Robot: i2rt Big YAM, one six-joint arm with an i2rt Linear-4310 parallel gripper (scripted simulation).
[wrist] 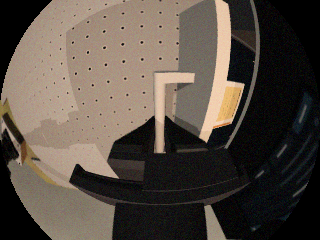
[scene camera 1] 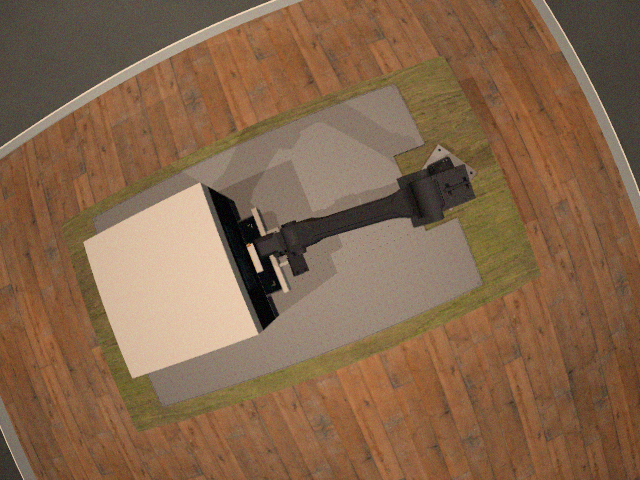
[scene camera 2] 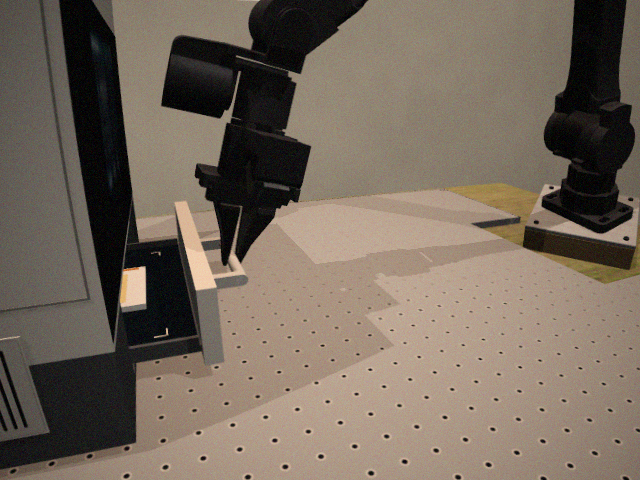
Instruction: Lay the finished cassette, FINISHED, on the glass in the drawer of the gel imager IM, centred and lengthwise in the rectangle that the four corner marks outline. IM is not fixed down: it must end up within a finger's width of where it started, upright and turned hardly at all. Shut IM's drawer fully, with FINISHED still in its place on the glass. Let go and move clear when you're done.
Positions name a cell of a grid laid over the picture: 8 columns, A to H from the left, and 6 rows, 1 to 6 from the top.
gel imager: wrist G4; scene camera 1 C4; scene camera 2 A5
